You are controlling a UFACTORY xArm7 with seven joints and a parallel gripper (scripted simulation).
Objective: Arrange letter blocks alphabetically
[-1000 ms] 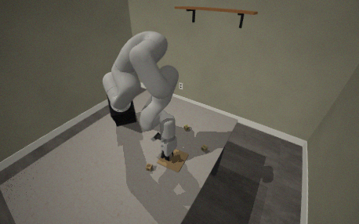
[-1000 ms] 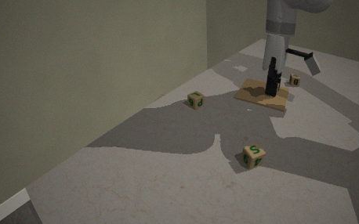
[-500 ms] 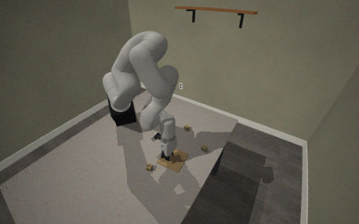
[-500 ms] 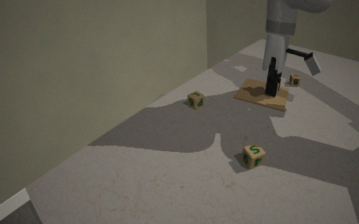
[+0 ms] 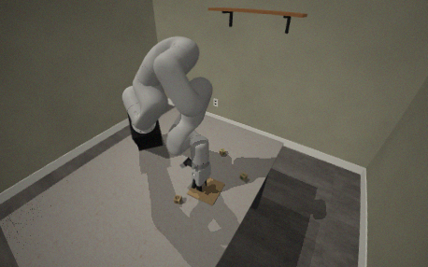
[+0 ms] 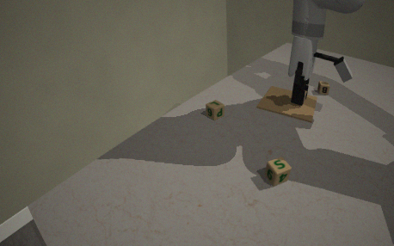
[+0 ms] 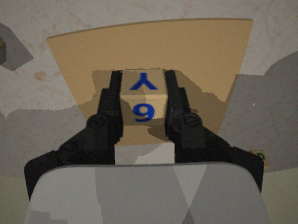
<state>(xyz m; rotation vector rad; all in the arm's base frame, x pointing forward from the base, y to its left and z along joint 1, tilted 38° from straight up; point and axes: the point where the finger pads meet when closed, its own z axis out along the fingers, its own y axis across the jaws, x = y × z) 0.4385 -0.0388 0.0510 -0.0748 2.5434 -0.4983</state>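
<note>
The tan mat is 20 mm ahead of my hand, 10 mm to the left of it and 30 mm below it. The rest, counted from my hand: wooden block 30 mm behind, 270 mm to the left, 10 mm below.
</note>
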